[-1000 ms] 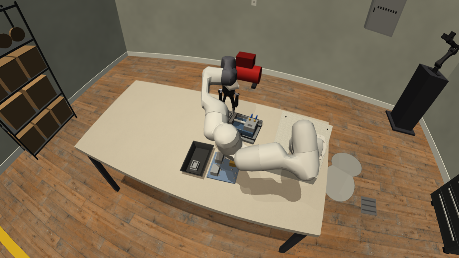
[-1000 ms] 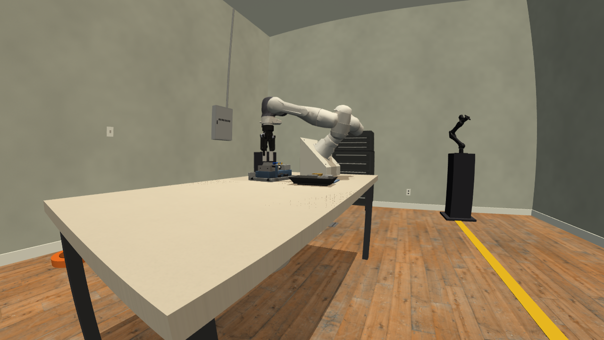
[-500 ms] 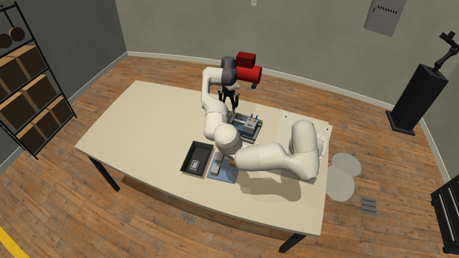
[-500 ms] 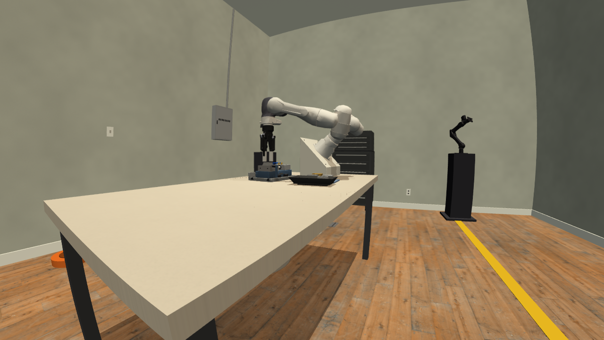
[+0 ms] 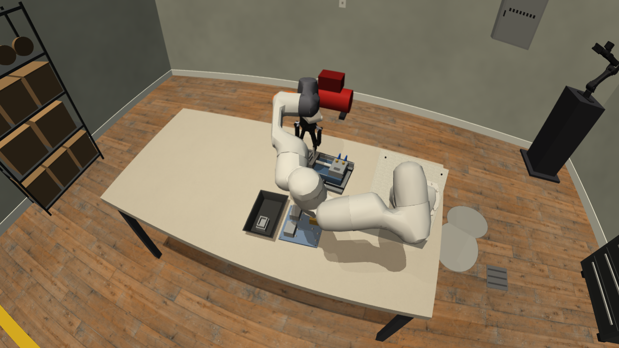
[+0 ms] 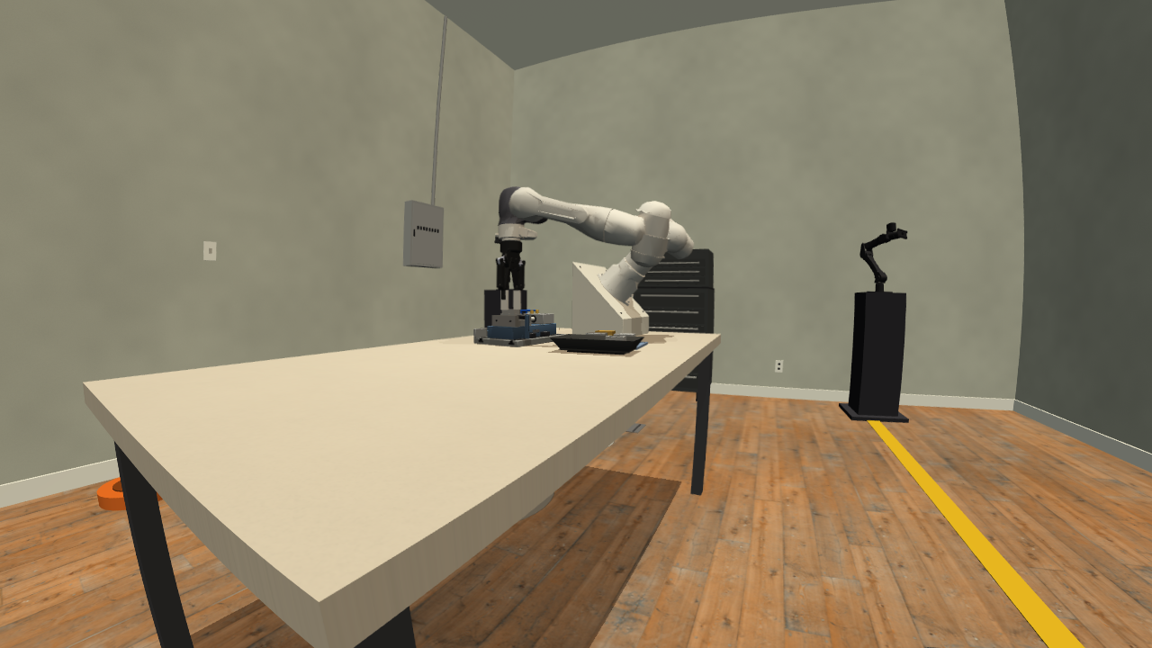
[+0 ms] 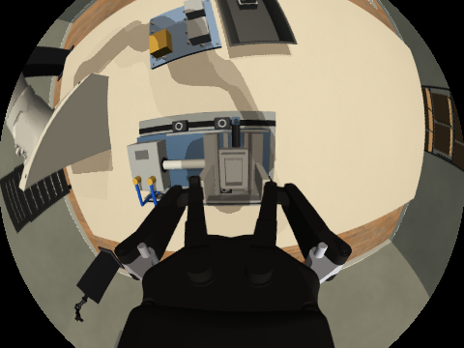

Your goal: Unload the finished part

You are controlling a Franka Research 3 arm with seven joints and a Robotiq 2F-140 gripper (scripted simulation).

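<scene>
My hand is 10 cm above the blue vise, 7 cm past it and 1 cm to the right of it. From my hand the other things lie so: grey actuator box 16 cm behind, 7 cm below, 3 cm to the left; blue fixture plate 34 cm to the left, 14 cm below, 7 cm behind; orange block 30 cm to the left, 12 cm below, 12 cm behind.
</scene>
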